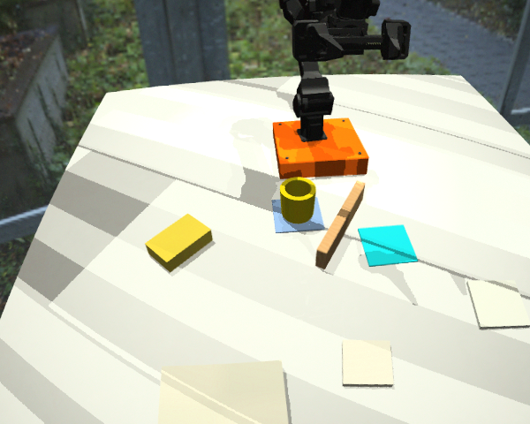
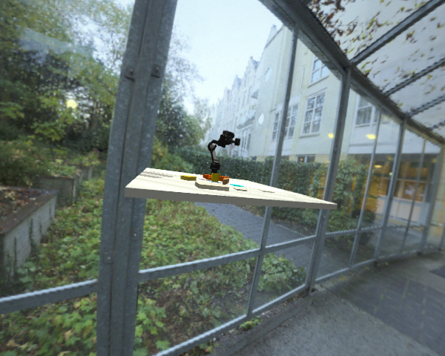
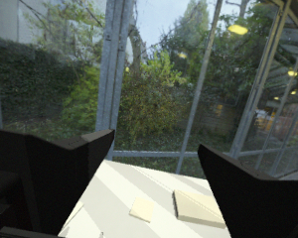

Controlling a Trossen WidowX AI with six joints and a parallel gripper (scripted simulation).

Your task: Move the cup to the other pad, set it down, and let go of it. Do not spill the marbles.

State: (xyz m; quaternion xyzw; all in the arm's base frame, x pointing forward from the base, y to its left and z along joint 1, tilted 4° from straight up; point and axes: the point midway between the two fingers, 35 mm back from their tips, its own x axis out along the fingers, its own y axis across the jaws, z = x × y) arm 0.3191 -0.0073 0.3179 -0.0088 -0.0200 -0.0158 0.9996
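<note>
Right now my gripper tip is 100 mm past the yellow cup, 80 mm to the left of it and 340 mm above it. Round my gripper tip: cyan pad 20 mm ahead, 80 mm to the left, 390 mm below; wooden bar 40 mm behind, 370 mm below.
</note>
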